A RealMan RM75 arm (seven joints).
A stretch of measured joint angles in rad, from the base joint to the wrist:
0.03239, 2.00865, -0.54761, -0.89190, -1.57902, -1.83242, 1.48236
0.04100, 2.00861, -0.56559, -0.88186, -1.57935, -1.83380, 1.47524
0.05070, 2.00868, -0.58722, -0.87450, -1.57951, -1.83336, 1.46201
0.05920, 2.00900, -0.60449, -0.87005, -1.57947, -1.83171, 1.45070
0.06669, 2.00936, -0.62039, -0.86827, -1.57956, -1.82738, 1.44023
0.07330, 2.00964, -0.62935, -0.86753, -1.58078, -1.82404, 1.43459
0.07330, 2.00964, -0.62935, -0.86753, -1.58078, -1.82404, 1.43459
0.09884, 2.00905, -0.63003, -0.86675, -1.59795, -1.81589, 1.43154
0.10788, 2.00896, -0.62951, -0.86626, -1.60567, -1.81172, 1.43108
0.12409, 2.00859, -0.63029, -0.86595, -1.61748, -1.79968, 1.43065
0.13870, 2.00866, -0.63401, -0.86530, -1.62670, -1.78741, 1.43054
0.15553, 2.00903, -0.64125, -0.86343, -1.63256, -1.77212, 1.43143
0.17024, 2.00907, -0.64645, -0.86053, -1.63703, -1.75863, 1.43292
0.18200, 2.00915, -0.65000, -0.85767, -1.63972, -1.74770, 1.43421
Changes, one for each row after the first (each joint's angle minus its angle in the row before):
0.00861, -0.00004, -0.01798, 0.01004, -0.00033, -0.00138, -0.00712
0.00970, 0.00007, -0.02163, 0.00736, -0.00016, 0.00044, -0.01323
0.00850, 0.00032, -0.01727, 0.00445, 0.00004, 0.00165, -0.01131
0.00749, 0.00036, -0.01590, 0.00178, -0.00009, 0.00433, -0.01047
0.00661, 0.00028, -0.00896, 0.00074, -0.00122, 0.00334, -0.00564
0.00000, 0.00000, 0.00000, 0.00000, 0.00000, 0.00000, 0.00000
0.02554, -0.00059, -0.00068, 0.00078, -0.01717, 0.00815, -0.00305
0.00904, -0.00009, 0.00052, 0.00049, -0.00772, 0.00417, -0.00046
0.01621, -0.00037, -0.00078, 0.00031, -0.01181, 0.01204, -0.00043
0.01461, 0.00007, -0.00372, 0.00065, -0.00922, 0.01227, -0.00011
0.01683, 0.00037, -0.00724, 0.00187, -0.00586, 0.01529, 0.00089
0.01471, 0.00004, -0.00520, 0.00290, -0.00447, 0.01349, 0.00149
0.01176, 0.00008, -0.00355, 0.00286, -0.00269, 0.01093, 0.00129

